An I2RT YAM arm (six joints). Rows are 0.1 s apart.
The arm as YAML. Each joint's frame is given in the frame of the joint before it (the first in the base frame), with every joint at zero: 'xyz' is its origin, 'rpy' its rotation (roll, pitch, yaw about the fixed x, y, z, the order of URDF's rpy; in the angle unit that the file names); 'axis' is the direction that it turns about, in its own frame. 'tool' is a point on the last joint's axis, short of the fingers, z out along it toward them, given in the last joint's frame.
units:
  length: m
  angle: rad
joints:
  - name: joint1
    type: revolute
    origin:
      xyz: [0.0, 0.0, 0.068]
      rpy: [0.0, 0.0, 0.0]
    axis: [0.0, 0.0, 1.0]
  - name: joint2
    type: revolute
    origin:
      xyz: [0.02, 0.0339, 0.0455]
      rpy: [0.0, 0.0, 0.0]
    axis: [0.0, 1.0, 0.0]
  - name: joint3
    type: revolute
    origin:
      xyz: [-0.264, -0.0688, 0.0]
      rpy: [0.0, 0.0, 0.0]
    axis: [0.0, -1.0, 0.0]
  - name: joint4
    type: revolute
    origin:
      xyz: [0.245, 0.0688, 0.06]
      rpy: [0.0, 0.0, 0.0]
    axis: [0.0, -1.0, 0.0]
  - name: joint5
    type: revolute
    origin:
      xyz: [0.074, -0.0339, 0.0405]
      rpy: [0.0, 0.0, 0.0]
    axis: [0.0, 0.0, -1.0]
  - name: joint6
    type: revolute
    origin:
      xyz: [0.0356, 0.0, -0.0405]
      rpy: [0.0, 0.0, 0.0]
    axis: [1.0, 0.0, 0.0]
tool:
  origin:
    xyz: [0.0, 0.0, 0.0]
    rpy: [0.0, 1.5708, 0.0]
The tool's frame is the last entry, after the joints.
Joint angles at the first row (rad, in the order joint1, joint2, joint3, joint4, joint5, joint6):
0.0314, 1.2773, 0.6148, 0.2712, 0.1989, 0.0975
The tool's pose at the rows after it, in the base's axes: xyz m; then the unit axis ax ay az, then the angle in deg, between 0 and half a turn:
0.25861 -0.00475 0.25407 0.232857 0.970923 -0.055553 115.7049
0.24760 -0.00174 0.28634 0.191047 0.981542 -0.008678 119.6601
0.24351 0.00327 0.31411 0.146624 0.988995 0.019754 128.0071
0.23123 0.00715 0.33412 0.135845 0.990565 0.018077 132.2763
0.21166 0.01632 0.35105 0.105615 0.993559 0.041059 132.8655
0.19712 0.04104 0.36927 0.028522 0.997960 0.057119 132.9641
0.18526 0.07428 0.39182 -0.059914 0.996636 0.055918 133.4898
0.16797 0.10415 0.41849 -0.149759 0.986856 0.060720 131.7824
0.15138 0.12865 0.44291 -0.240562 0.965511 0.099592 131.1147
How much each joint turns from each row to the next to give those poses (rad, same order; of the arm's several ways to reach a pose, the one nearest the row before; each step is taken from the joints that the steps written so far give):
-0.0074, -0.1131, 0.0966, -0.2865, 0.1138, 0.2040
-0.0027, -0.0594, 0.1213, -0.2415, -0.1146, -0.0097
0.0077, 0.0240, 0.1738, -0.2879, -0.0912, -0.0203
0.0181, -0.0089, 0.1010, -0.1851, -0.0015, 0.0018
0.0424, -0.0515, 0.0458, -0.1019, -0.0308, -0.0047
0.1312, -0.0143, 0.0705, -0.0839, 0.0128, -0.0290
0.1891, 0.0386, 0.1220, -0.1015, 0.0730, -0.0184
0.1866, 0.0386, 0.1327, -0.0755, 0.0715, -0.0279
0.1464, 0.0467, 0.1307, -0.0546, -0.0160, -0.0375

